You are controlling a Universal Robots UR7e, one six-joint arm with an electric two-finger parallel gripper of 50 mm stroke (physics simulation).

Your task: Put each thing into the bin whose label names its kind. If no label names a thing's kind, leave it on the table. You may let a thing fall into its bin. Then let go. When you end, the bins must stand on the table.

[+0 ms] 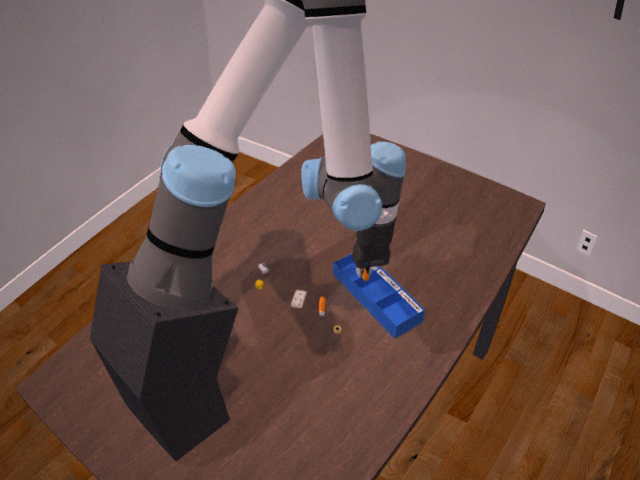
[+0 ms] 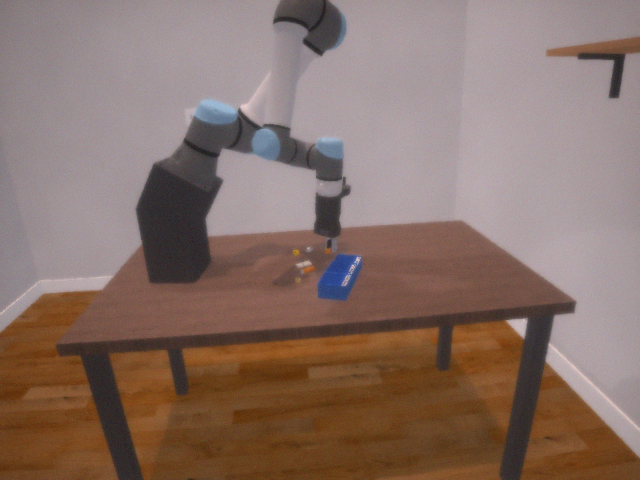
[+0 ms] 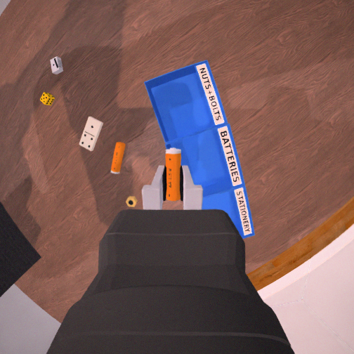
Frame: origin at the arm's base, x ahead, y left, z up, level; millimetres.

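Seen in the pictures: gripper, fingertip midpoint: (image 1: 363, 273) (image 2: 330, 250); arm's base at its link origin: (image 1: 168, 285) (image 2: 191, 171).
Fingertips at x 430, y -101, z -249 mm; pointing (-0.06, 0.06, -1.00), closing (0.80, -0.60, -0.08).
Pixels of each thing's top centre, then the offset from my fingertips to it.
- blue three-part bin block at its top centre: (image 1: 377, 284) (image 2: 341, 267) 31 mm ahead, 22 mm right, 50 mm down
- second orange battery at its top centre: (image 1: 322, 304) (image 2: 307, 268) 76 mm back, 60 mm left, 82 mm down
- brass nut at its top centre: (image 1: 337, 328) (image 2: 297, 279) 108 mm back, 9 mm right, 87 mm down
- white domino at its top centre: (image 1: 298, 298) (image 2: 303, 263) 89 mm back, 121 mm left, 89 mm down
- yellow die at its top centre: (image 1: 259, 282) (image 2: 296, 250) 116 mm back, 224 mm left, 80 mm down
- small whitish metallic-looking block at its top centre: (image 1: 263, 266) (image 2: 309, 247) 67 mm back, 257 mm left, 85 mm down
My gripper (image 1: 364, 272) (image 2: 330, 245) (image 3: 173, 175) is shut on an orange battery (image 1: 365, 275) (image 2: 327, 251) (image 3: 173, 172) and holds it above table height, beside or over the blue bins' inner edge. The blue three-part bin block (image 1: 380, 313) (image 2: 331, 291) (image 3: 156, 111) stands on the table, labelled NUTS+BOLTS, BATTERIES and STATIONERY. A second orange battery (image 1: 322, 305) (image 2: 308, 269) (image 3: 118, 158) lies on the table. A brass nut (image 1: 337, 329) (image 2: 298, 280) (image 3: 131, 201) lies near it. A white domino (image 1: 298, 299) (image 2: 303, 264) (image 3: 91, 133) lies beside that battery.
A yellow die (image 1: 259, 284) (image 2: 296, 252) (image 3: 47, 98) and a small whitish metallic-looking block (image 1: 263, 268) (image 2: 309, 249) (image 3: 56, 65) lie on the table, farther from the bins. The robot's dark pedestal (image 1: 191, 361) (image 2: 173, 232) stands at the table's other side.
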